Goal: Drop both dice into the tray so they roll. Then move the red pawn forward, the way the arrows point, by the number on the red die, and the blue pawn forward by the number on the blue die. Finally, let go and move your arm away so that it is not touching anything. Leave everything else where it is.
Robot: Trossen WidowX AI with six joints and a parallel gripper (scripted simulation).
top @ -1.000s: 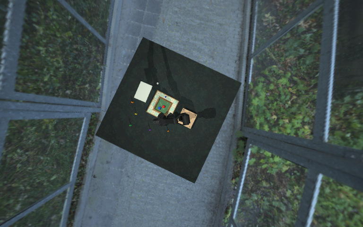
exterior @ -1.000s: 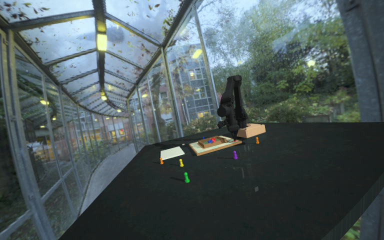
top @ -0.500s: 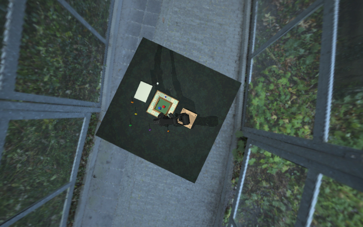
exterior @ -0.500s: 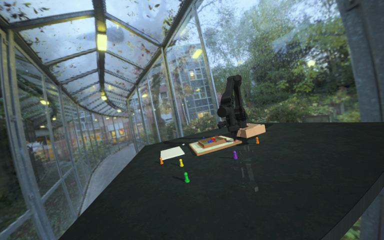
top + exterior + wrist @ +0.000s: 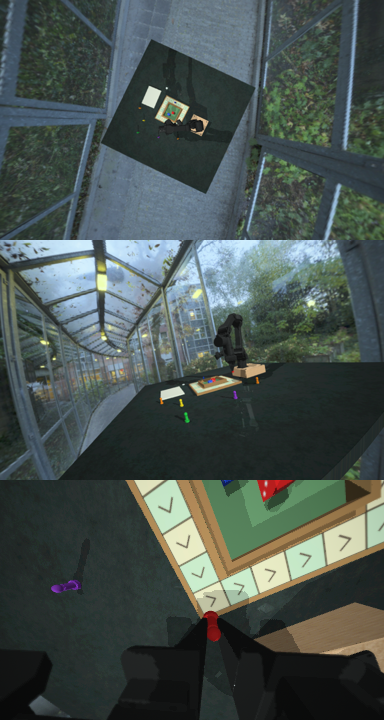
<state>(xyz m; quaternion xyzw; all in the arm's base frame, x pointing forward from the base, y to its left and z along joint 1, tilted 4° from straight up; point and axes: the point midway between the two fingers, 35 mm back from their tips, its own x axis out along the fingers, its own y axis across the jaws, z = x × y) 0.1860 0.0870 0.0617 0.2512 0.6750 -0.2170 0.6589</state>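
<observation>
Right now my gripper tip is 8 cm short of the blue pawn, 25 cm to the left of it and 5 cm above it. Round my gripper tip: green tray 8 cm ahead, 14 cm to the right, 8 cm below; then purple pawn 15 cm ahead, 16 cm to the left, 7 cm below; then red pawn 1 cm above.
</observation>
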